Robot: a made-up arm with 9 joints. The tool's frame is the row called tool.
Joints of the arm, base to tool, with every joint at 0 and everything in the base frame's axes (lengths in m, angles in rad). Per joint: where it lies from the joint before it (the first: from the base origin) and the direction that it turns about. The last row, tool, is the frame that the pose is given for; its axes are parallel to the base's.
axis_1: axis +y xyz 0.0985 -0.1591 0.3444
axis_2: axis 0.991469 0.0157 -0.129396 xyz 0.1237 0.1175 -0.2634
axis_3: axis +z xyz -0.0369 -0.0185 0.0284
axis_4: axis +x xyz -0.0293 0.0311 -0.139
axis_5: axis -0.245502 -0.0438 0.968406 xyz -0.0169 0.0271 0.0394
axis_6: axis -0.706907 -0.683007 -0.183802 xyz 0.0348 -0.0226 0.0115
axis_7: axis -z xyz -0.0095 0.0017 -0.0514
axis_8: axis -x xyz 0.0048 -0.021 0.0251
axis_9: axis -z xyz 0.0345 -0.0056 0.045
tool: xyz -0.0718 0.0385 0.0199
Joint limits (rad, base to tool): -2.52..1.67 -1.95..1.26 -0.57..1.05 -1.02..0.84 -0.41..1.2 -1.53..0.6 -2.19..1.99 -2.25..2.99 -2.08..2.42
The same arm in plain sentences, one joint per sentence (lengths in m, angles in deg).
The arm has nine revolute joints in a row. What follows holds with every joint at zero, and every direction is one of the base frame's. Joint 1 lies 0.0985 m along +x and 0.1591 m along -y and 0.3444 m along +z from the base frame's origin and rotates about +y, from -144.39 to 95.68 deg. Joint 2 lies 0.1237 m along +x and 0.1175 m along +y and 0.2634 m along -z from joint 1 and rotates about the direction (0.991469, 0.0157, -0.129396), from -111.73 to 72.19 deg. Joint 3 lies 0.0369 m along -x and 0.0185 m along -y and 0.0284 m along +z from joint 2 and rotates about +z, from -32.66 to 60.16 deg. Joint 4 lies 0.0293 m along -x and 0.0311 m along +y and 0.139 m along -z from joint 3 and rotates about +x, from -58.44 to 48.13 deg. Joint 5 lies 0.0169 m along -x and 0.0271 m along +y and 0.0394 m along +z from joint 4 and rotates about the direction (-0.245502, -0.0438, 0.968406), from -23.49 to 68.75 deg. Joint 6 lies 0.0348 m along +x and 0.0226 m along -y and 0.0115 m along +z from joint 5 and rotates about the direction (-0.706907, -0.683007, -0.183802), from -87.66 to 34.38 deg. Joint 7 lies 0.0095 m along -x and 0.0017 m along +y and 0.0514 m along -z from joint 6 and rotates about -z, from -125.48 to 114.02 deg. Joint 8 lies 0.0048 m along +x and 0.021 m along -y and 0.0251 m along +z from joint 7 and rotates about -x, from -128.92 to 171.31 deg. Joint 9 lies 0.0345 m along +x and 0.0056 m along -y and 0.045 m along +z from joint 8 and rotates about -z, from -119.18 to 138.66 deg. The tool frame, which is the frame that the pose is given for, lies 0.0718 m along -x and 0.0385 m along +y and 0.0199 m along +z from joint 9; its axes are parallel to the base frame's.
